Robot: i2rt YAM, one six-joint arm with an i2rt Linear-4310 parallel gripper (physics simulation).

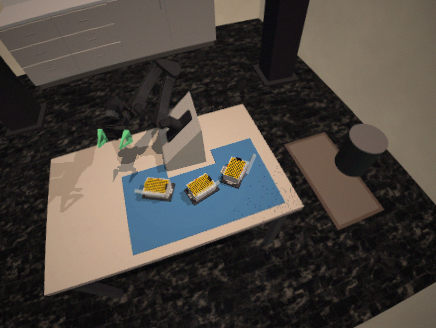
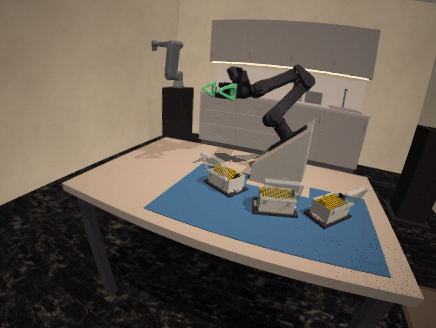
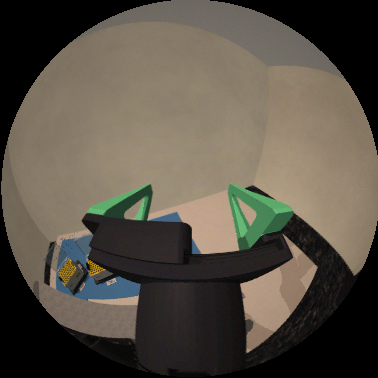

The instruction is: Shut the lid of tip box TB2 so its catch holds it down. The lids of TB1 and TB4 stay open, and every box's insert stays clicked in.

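Places are measured from the arm's base along level axes (x right, y ahead, z up), in millimetres.
Pixels of known places: gripper, fingertip midpoint: [image 1: 109, 148] [image 2: 209, 89] [image 3: 189, 187]; arm's base, origin of the base link: [image 1: 179, 126] [image 2: 288, 138].
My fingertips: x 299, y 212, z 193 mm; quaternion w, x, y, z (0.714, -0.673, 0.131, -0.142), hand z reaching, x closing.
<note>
Ahead of a thing's pixels: the offset from my fingertips to its top centre. "spot": to the spot under its first point. Level surfaces: height alone.
Three white tip boxes with yellow tip grids stand on dark bases, their clear lids raised: the left box [image 1: 156, 187] [image 2: 226, 181], the middle box {dx -328, dy +87, dz -304 mm} [image 1: 201, 188] [image 2: 276, 204] and the right box [image 1: 234, 170] [image 2: 330, 211]. The left lid {spot: dx -60, dy +107, dz -227 mm} [image 1: 142, 192] leans outward left, the middle lid {spot: dx -362, dy +177, dz -241 mm} [image 2: 285, 187] stands up at the back, and the right lid {dx -578, dy +95, dz -216 mm} [image 1: 251, 163] [image 2: 357, 195] leans outward right. I cannot read which is TB1, TB2 or TB4. My gripper [image 1: 114, 140] [image 2: 219, 91] [image 3: 189, 187] is open and empty, high above the table's back part, left of the boxes.
The blue mat {dz -370 mm} [image 1: 175, 227] [image 2: 215, 222] lies under the boxes on the pale table {dz -373 mm} [image 1: 82, 235] [image 2: 120, 177]. A tall pale wedge-shaped stand [image 1: 187, 147] [image 2: 287, 157] rises behind the boxes at the arm's base. A dark column [image 1: 284, 45] stands on the floor behind the table.
</note>
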